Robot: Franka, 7 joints.
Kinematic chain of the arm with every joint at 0, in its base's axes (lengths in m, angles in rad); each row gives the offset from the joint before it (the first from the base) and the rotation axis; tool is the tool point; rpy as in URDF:
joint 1: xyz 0 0 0.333 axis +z
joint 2: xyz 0 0 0 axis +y
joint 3: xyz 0 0 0.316 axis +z
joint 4: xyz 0.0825 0 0 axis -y
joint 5: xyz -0.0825 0 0.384 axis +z
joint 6: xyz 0 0 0 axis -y
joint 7: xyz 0.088 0 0 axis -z
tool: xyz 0 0 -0.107 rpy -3.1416 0 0
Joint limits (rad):
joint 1: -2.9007..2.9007
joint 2: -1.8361..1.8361
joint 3: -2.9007..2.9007
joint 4: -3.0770..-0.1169
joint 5: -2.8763..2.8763
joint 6: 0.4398..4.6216
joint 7: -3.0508..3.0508
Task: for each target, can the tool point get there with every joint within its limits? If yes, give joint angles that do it. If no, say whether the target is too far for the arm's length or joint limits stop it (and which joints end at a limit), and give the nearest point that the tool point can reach.
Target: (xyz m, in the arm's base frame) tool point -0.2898 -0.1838 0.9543
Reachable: yes | joints 1.3452 0.2540 2.3043 -1.3165 -1.2446 3.8776 2.2446
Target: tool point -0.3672 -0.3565 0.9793
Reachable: yes | joints -1.8813 0.4656 -0.7634 -0.5621 1.3190 3.2460 -2.4330
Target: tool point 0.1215 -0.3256 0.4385
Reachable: yes | joints -1.7000 -0.7228 0.2597 -2.8495 1.9248 1.7912 -0.6864
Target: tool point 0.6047 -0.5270 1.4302
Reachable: no: too far | nearest point 0.3817 -0.3326 1.0256 | short by 0.501 m
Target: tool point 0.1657 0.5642 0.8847
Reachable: yes | joints -2.3339 -0.5187 -2.2696 -0.5081 0.3924 1.7060 0.2353
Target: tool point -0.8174 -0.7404 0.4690
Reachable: no: too far | nearest point -0.6311 -0.5716 0.4380 | short by 0.253 m
